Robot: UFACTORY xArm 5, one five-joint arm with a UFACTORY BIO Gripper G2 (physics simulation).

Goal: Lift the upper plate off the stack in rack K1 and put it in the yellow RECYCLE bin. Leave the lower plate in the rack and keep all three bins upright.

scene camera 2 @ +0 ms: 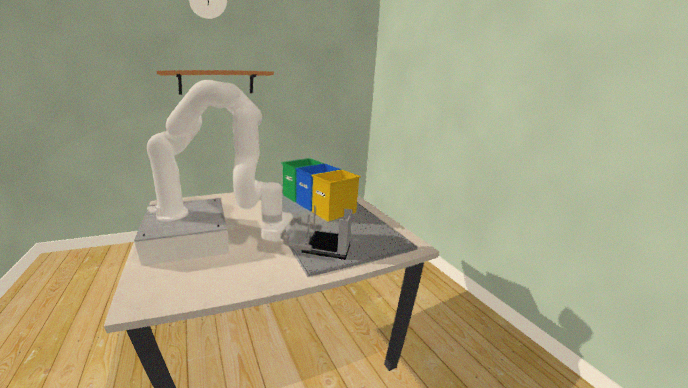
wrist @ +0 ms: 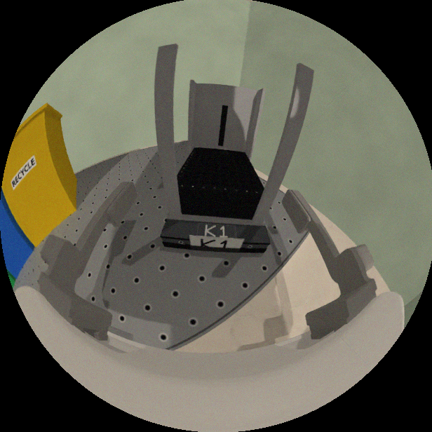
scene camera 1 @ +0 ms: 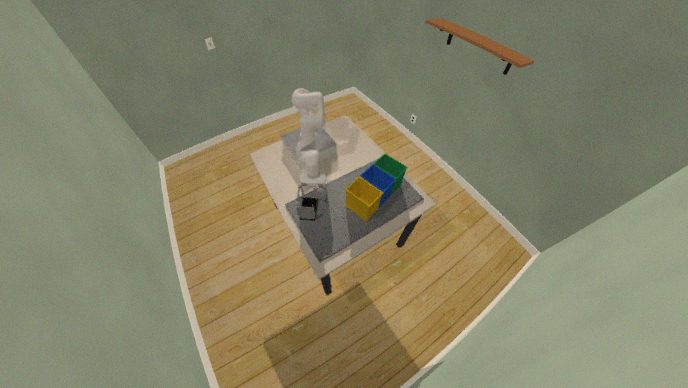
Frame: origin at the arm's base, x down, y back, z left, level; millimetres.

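Where they show: hand, tool point: [scene camera 2: 311, 236] [scene camera 1: 311, 197]; arm's base, link origin: [scene camera 2: 172, 214].
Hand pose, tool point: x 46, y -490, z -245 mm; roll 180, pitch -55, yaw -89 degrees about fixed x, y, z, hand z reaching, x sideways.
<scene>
Things, the pixels of their top centre, and the offset from my tool point. Level surfaces: height alone.
- Rack K1, top centre: [scene camera 2: 327, 211] [scene camera 1: 306, 195] dx -110, dy -43, dz -42 mm
- black plate stack, top centre: [scene camera 2: 329, 238] [scene camera 1: 308, 206] dx -8, dy -52, dz -48 mm
- yellow RECYCLE bin, top centre: [scene camera 2: 336, 175] [scene camera 1: 364, 190] dx -141, dy -212, dz +245 mm
- blue bin, top centre: [scene camera 2: 318, 168] [scene camera 1: 378, 177] dx -141, dy -178, dz +373 mm
- green bin, top centre: [scene camera 2: 302, 162] [scene camera 1: 390, 165] dx -141, dy -144, dz +502 mm
- grey perforated board, surface height: dx +39 mm
Rack K1 [scene camera 1: 307, 213] [scene camera 2: 344, 236] [wrist: 205, 112] stands upright with two tall front posts, a slotted back panel and a K1 label at its front. A black plate stack [scene camera 1: 310, 201] [scene camera 2: 324, 242] [wrist: 220, 202] sits low in it; I cannot tell the upper plate from the lower one. My gripper [scene camera 1: 312, 195] [scene camera 2: 305, 227] [wrist: 212, 204] is open and empty, low in front of the rack, its fingers spread wider than the posts. The yellow RECYCLE bin [scene camera 1: 364, 199] [scene camera 2: 337, 197] [wrist: 42, 172] stands upright, to the left in the wrist view.
The blue bin [scene camera 1: 381, 180] [scene camera 2: 306, 188] [wrist: 12, 240] and the green bin [scene camera 1: 391, 166] [scene camera 2: 289, 181] stand upright in a row with the yellow one. Rack and bins stand on a grey perforated board [scene camera 1: 320, 242] [scene camera 2: 380, 242] [wrist: 150, 282]. The board's edge runs close to the rack.
</scene>
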